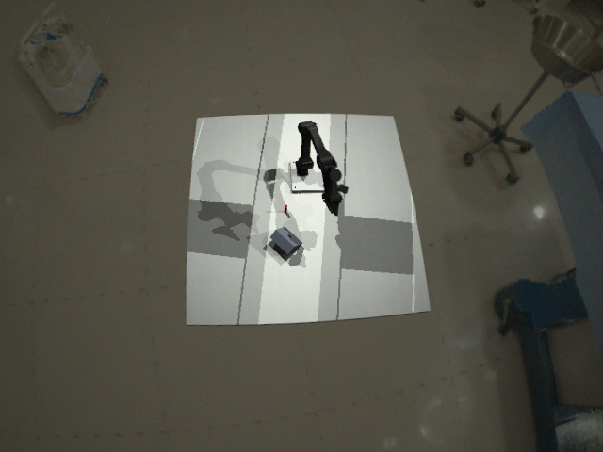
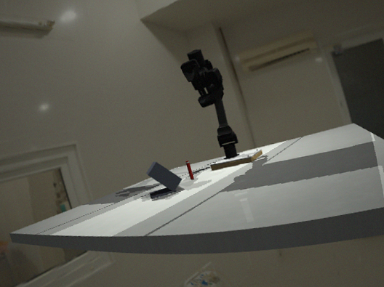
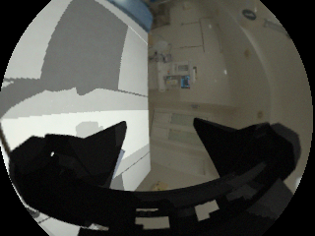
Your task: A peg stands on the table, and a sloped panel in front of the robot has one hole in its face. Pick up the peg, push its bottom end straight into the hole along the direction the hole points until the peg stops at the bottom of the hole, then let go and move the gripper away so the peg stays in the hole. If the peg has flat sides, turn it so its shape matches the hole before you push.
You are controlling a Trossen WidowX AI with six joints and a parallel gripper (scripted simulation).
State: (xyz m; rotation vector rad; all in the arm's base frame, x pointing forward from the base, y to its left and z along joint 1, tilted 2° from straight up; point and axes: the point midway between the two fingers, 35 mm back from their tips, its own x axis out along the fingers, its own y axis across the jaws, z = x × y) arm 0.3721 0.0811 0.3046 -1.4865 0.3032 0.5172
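My gripper tip is now 25 cm above the red peg, 20 cm to the left of it and 16 cm past it. Round my gripper tip: sloped panel: 25 cm below, 21 cm to the right, 2 cm ahead.
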